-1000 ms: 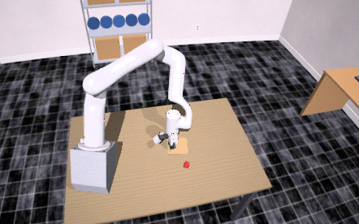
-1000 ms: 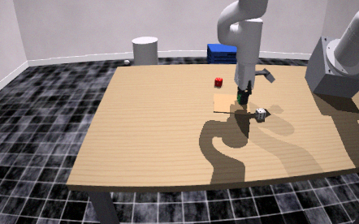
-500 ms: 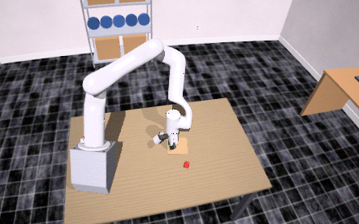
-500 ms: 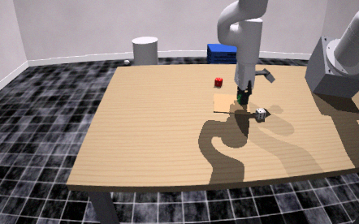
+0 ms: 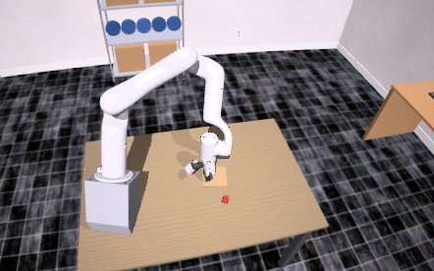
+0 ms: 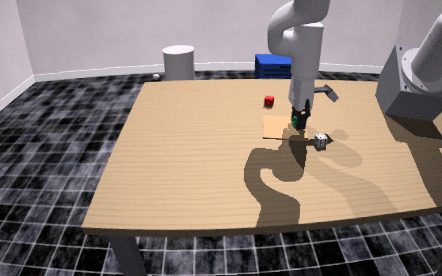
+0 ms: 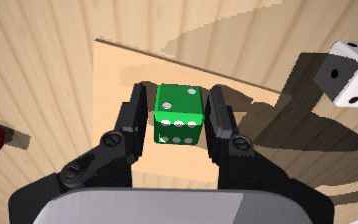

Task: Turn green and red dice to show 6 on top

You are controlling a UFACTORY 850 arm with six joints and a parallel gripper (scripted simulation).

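Now: hand 1 cm above the green die. From my hand the other things lie so: red die: 17 cm to the right, 5 cm ahead, 1 cm below; then tan mat: 4 cm ahead, 2 cm below; then white die: 11 cm to the left, 4 cm behind, 1 cm below.
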